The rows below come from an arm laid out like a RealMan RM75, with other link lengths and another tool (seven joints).
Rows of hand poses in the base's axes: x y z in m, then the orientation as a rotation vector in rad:
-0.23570, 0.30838, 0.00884, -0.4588, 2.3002, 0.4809
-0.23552, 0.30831, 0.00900, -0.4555, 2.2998, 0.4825
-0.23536, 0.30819, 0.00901, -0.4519, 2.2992, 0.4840
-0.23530, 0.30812, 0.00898, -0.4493, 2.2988, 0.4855
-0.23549, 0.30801, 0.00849, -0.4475, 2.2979, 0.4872
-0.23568, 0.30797, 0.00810, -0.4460, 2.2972, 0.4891
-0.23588, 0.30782, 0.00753, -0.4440, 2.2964, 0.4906
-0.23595, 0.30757, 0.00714, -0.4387, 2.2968, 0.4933
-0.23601, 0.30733, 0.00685, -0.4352, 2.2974, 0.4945
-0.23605, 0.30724, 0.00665, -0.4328, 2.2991, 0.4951
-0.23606, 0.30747, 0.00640, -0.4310, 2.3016, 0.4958
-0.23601, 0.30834, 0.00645, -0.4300, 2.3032, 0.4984
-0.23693, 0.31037, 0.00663, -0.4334, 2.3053, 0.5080
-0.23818, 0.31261, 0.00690, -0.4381, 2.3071, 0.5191
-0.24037, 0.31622, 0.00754, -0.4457, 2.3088, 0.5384
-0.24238, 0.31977, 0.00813, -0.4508, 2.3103, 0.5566
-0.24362, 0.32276, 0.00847, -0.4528, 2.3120, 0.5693
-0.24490, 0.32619, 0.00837, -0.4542, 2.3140, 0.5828
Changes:
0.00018, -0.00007, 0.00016, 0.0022, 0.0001, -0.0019
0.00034, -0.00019, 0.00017, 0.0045, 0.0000, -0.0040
0.00040, -0.00026, 0.00014, 0.0064, 0.0001, -0.0054
0.00021, -0.00037, -0.00035, 0.0084, -0.0002, -0.0062
0.00002, -0.00041, -0.00074, 0.0103, -0.0004, -0.0067
-0.00018, -0.00056, -0.00131, 0.0121, -0.0007, -0.0077
-0.00025, -0.00081, -0.00170, 0.0155, 0.0006, -0.0106
-0.00031, -0.00105, -0.00199, 0.0172, 0.0016, -0.0128
-0.00035, -0.00114, -0.00219, 0.0178, 0.0034, -0.0143
-0.00036, -0.00091, -0.00244, 0.0182, 0.0060, -0.0154
-0.00031, -0.00004, -0.00239, 0.0198, 0.0082, -0.0153
-0.00123, 0.00199, -0.00221, 0.0245, 0.0129, -0.0098
-0.00248, 0.00423, -0.00194, 0.0299, 0.0176, -0.0030
-0.00467, 0.00784, -0.00130, 0.0398, 0.0247, 0.0086
-0.00668, 0.01139, -0.00071, 0.0498, 0.0313, 0.0180
-0.00792, 0.01438, -0.00037, 0.0570, 0.0367, 0.0234
-0.00920, 0.01781, -0.00047, 0.0649, 0.0426, 0.0287

